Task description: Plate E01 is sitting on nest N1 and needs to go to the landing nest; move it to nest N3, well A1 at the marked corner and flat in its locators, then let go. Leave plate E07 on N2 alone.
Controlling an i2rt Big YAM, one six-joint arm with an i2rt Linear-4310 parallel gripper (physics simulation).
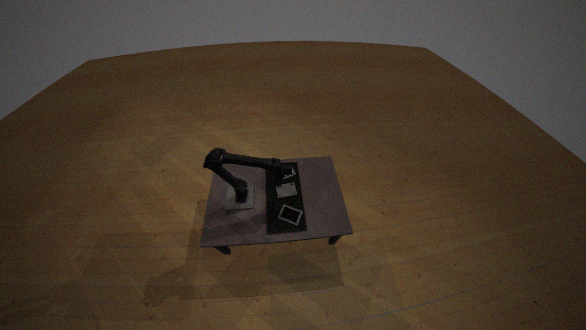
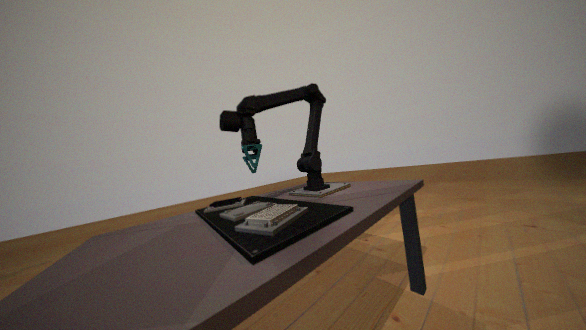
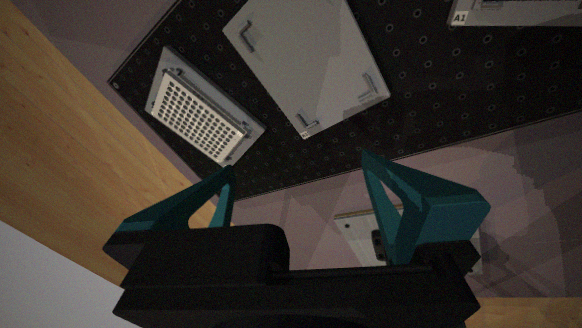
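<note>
A white well plate [image 2: 272, 214] [image 3: 197, 120] sits on a grey nest [image 2: 260, 231] [image 3: 255, 131] at one end of the row. A grey nest [image 1: 286, 190] [image 2: 245, 211] [image 3: 310, 55] in the middle holds no plate; its raised locators show, and a small corner tag is too small to read. A dark plate [image 1: 290, 215] [image 2: 226, 202] sits in a light nest [image 1: 293, 208] [image 3: 525, 19] at the other end, with an A1 corner mark. Plate names are not readable. My gripper [image 2: 254, 171] [image 3: 295, 164] is open and empty, high above the board.
The nests stand apart on a black perforated board [image 1: 280, 228] [image 2: 325, 212] [image 3: 425, 100]. The board lies on a table [image 1: 325, 200] [image 2: 150, 260]. The arm's base plate [image 1: 231, 201] [image 2: 340, 188] [image 3: 357, 240] stands beside it. The table edge is close beyond the white plate's end.
</note>
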